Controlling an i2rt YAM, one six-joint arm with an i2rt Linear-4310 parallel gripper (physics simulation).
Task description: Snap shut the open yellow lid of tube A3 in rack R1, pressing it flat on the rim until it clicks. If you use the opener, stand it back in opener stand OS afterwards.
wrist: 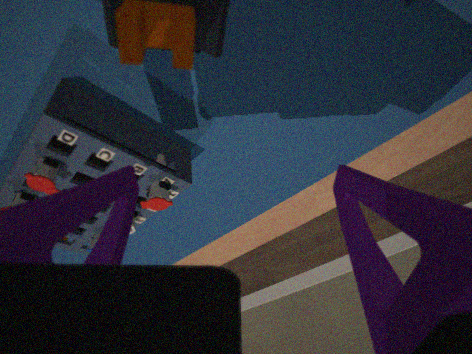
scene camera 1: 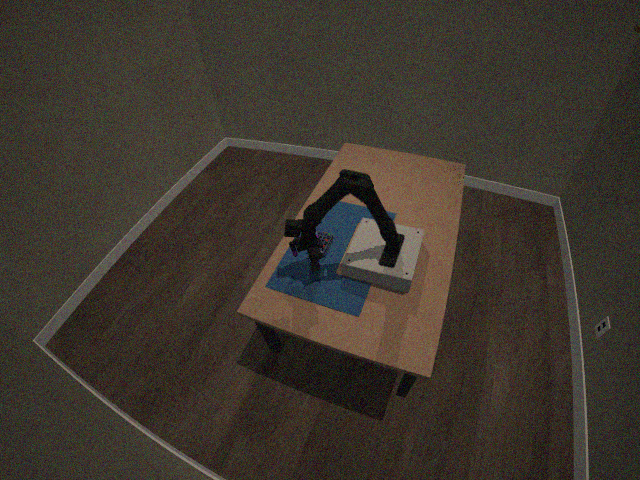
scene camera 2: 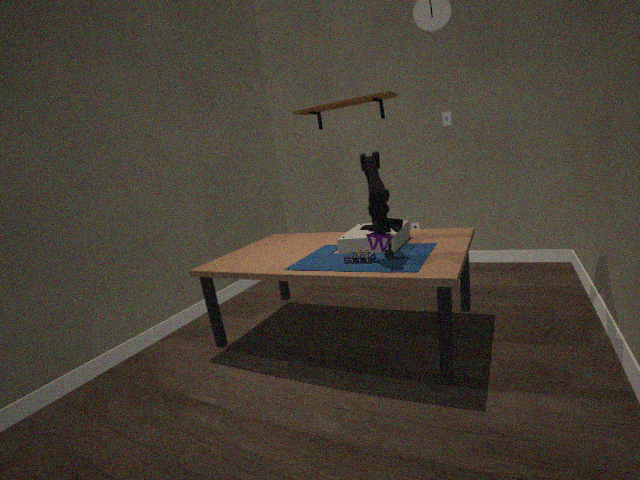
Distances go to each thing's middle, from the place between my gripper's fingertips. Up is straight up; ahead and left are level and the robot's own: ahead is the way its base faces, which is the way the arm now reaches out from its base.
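The orange and dark object [wrist: 135, 33] is what I measure my hand from. My hand is 7 cm beyond the object and 3 cm to the right of it, and it is also 1 cm higher than the object.
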